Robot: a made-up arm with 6 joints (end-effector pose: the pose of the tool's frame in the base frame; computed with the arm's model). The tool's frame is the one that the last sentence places.
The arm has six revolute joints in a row. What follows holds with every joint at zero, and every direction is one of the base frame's.
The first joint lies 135 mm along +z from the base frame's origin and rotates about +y.
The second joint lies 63 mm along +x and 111 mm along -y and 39 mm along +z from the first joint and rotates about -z.
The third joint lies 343 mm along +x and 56 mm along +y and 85 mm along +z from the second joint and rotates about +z.
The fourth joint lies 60 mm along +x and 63 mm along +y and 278 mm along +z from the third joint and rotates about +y.
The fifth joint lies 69 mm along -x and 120 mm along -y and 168 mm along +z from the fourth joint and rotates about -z.
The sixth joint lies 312 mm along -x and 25 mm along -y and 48 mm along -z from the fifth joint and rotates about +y.
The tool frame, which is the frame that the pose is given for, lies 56 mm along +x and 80 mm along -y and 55 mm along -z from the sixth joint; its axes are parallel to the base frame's.
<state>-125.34 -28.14 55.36 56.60 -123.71 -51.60</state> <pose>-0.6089 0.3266 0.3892 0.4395 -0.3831 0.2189 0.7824</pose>
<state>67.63 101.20 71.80 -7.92 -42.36 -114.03</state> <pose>0.4236 -0.6576 0.5903 0.8890 0.1132 -0.4419 0.0388</pose>
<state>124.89 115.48 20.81 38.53 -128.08 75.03</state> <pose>0.4305 -0.6941 0.2292 0.0379 -0.3930 -0.9113 -0.1166</pose>
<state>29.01 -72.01 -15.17 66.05 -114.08 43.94</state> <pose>0.5304 0.2042 0.1596 0.2310 -0.1503 -0.4242 -0.8626</pose>
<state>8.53 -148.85 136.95 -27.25 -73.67 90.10</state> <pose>-0.6198 -0.0693 0.6590 0.6830 -0.1685 0.6945 -0.1513</pose>
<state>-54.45 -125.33 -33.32 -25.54 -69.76 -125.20</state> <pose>-0.3320 0.0577 0.6133 0.2164 -0.5923 0.1552 -0.7605</pose>
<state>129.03 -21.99 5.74 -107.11 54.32 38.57</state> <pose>-0.1975 0.2367 -0.2254 0.6658 0.2749 0.5092 -0.4711</pose>
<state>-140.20 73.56 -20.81 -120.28 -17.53 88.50</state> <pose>0.0284 -0.6037 0.0629 0.1393 0.5781 -0.6071 -0.5271</pose>
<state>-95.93 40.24 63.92 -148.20 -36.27 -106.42</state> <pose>-0.1846 -0.5065 0.7440 0.9838 0.0925 0.0475 -0.1459</pose>
